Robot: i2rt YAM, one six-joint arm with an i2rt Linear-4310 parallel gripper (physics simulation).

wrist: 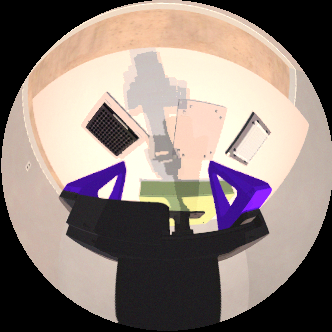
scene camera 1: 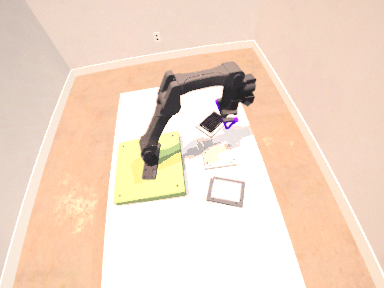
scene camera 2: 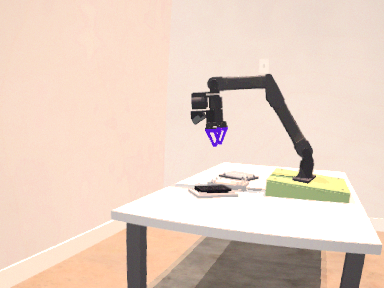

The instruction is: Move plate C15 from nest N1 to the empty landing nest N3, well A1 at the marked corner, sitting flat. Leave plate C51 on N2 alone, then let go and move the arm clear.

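Note:
A black gridded plate (wrist: 105, 125) is visible to me, and so is a white plate (wrist: 255, 137).

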